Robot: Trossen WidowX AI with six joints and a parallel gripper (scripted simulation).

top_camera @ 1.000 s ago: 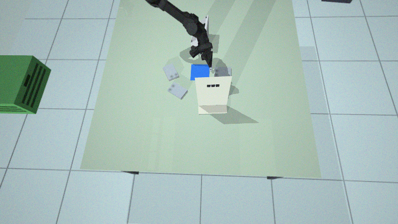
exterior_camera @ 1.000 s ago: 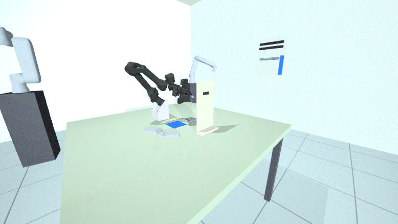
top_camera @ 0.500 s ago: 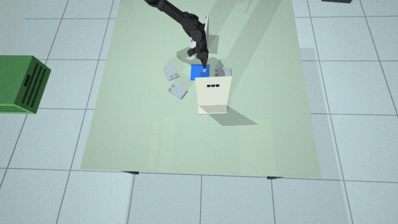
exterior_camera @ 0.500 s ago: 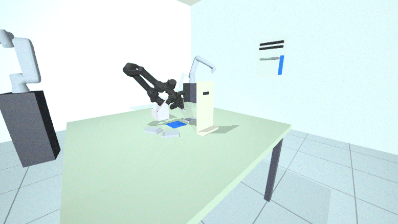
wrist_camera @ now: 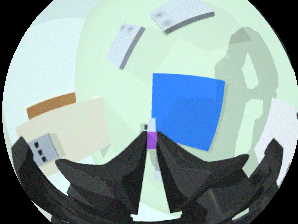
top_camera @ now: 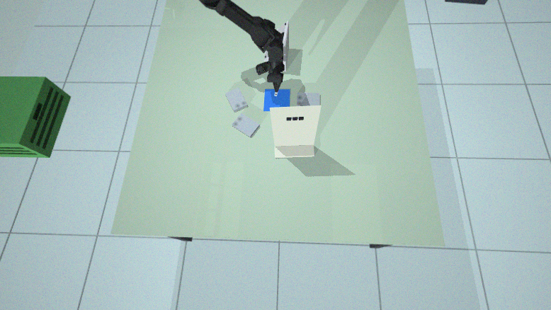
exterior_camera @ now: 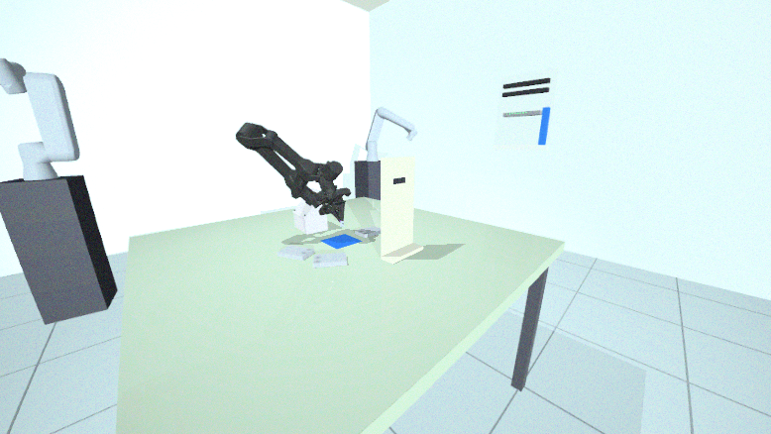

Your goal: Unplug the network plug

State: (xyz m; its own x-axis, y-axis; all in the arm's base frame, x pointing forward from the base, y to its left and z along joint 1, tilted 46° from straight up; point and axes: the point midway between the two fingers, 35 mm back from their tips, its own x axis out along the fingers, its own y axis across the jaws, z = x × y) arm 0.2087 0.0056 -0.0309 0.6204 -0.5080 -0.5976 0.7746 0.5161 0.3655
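My gripper tip is now 80 mm above the blue marked square and 10 mm past it. Round my gripper tip: upright cream panel: 220 mm ahead, 110 mm to the left, 70 mm above.
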